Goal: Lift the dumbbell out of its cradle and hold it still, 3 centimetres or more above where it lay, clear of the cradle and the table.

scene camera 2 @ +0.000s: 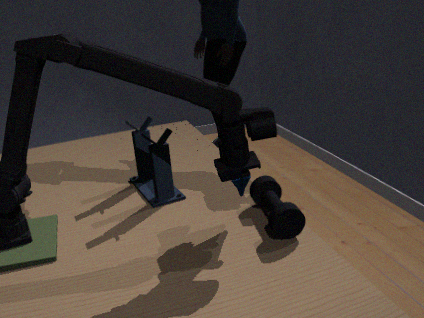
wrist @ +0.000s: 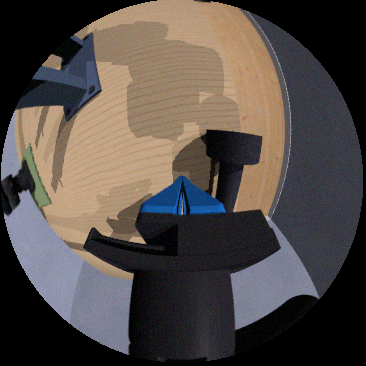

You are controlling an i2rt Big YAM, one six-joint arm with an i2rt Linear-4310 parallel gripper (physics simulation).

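Places are measured from the arm's base along level axes (x ahead, y left, z up), in centimetres.
Where they show: gripper, between the fingertips: (scene camera 2: 241,194) (wrist: 181,179); arm's base, origin of its link: (scene camera 2: 14,236) (wrist: 28,175).
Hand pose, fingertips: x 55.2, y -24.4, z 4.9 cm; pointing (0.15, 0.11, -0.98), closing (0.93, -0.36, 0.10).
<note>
Things, the pixels of their top centre, and the offset from my fingertips. Level surfaces: height alone.
- black dumbbell, centre of its top: (wrist: 237,207) (scene camera 2: 275,190) dy -6.5, dx +5.8, dz +1.7 cm
- dark blue-grey cradle, centre of its top: (scene camera 2: 147,125) dy +30.4, dx -11.3, dz +14.1 cm
- wooden table, height of its surface: dz -6.3 cm
The black dumbbell (scene camera 2: 273,204) (wrist: 230,184) lies on the table near its right edge, outside the cradle. In the wrist view it is to the right of the fingers; its lower end is hidden behind the gripper body. My gripper (scene camera 2: 242,193) (wrist: 181,179) is shut with its blue fingertips together and nothing between them. In the scene view the fingertips are just left of the dumbbell, beside its far end. The dark blue-grey cradle (scene camera 2: 163,170) (wrist: 84,75) stands upright on the table with its V-shaped tops empty, well to the left of the gripper.
The wooden table (scene camera 2: 210,280) (wrist: 110,150) ends just right of the dumbbell, with wood floor beyond. A green mat (scene camera 2: 45,240) (wrist: 38,179) lies at the arm's base. A person (scene camera 2: 220,35) stands behind the table. Dark shadows of the arm fall across the table.
</note>
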